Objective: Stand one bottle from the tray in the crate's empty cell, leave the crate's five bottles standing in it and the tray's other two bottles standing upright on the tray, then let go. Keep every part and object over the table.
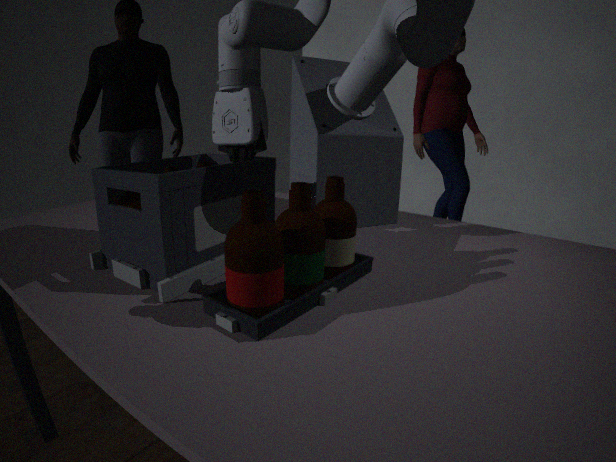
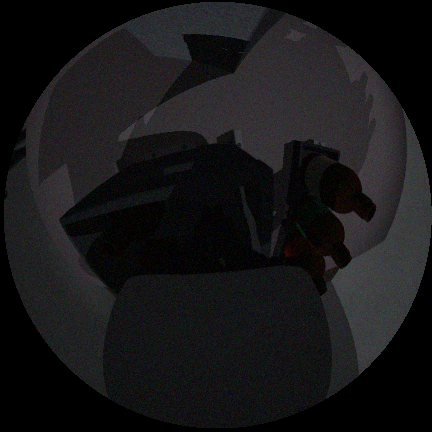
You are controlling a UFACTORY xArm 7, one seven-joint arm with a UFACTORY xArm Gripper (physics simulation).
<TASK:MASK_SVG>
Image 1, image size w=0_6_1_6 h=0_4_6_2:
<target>gripper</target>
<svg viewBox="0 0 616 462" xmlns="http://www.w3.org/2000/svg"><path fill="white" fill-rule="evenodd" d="M260 86L220 87L219 91L216 92L213 106L212 138L214 144L218 145L218 150L227 153L230 161L233 163L254 160L254 156L258 152L267 149L267 106L264 91Z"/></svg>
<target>red-labelled bottle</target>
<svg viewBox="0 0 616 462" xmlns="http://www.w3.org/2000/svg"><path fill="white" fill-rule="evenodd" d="M246 190L242 192L241 220L231 227L224 243L227 304L255 319L259 319L284 305L284 241L278 228L266 220L264 191Z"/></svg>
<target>cream-labelled bottle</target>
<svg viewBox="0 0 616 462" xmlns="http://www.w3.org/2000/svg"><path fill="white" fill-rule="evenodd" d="M340 176L327 177L325 199L321 200L313 208L321 216L326 228L324 279L328 280L354 266L357 216L352 205L344 200L345 183L344 177Z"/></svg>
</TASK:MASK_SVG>
